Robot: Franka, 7 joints.
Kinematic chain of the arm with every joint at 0, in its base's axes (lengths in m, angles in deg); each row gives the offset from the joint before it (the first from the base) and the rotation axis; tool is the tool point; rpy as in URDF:
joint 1: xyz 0 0 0.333 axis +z
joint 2: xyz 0 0 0 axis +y
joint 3: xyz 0 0 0.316 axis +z
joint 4: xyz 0.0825 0 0 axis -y
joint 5: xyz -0.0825 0 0.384 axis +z
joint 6: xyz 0 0 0 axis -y
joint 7: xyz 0.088 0 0 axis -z
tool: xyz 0 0 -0.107 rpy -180 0 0
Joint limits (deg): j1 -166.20..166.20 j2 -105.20..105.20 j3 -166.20..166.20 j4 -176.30..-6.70 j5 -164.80..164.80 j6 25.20..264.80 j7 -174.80..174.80
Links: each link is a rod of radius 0.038 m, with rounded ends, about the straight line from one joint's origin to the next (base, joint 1, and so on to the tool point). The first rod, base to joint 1, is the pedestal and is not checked.
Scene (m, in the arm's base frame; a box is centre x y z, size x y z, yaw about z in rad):
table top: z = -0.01
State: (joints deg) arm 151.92 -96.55 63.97 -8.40 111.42 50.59 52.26
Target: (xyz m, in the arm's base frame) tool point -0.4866 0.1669 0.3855
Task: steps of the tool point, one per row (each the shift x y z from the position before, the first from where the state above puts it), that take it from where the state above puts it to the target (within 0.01 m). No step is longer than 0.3 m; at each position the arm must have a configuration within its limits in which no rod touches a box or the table.
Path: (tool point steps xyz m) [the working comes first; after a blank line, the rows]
Joints at the target: 48.61 -88.21 68.18 -114.24 75.08 53.60 52.26
Straight joint move there: clear.

1: -0.1538 -0.1993 0.0528
2: -0.2255 -0.1223 0.0532
3: -0.2570 -0.0216 0.0493
4: -0.2425 0.0827 0.0417
5: -0.1848 0.1690 0.0312
6: -0.0977 0.2206 0.0188
7: 0.0004 0.2285 0.0059
8: 0.0882 0.1932 -0.0067

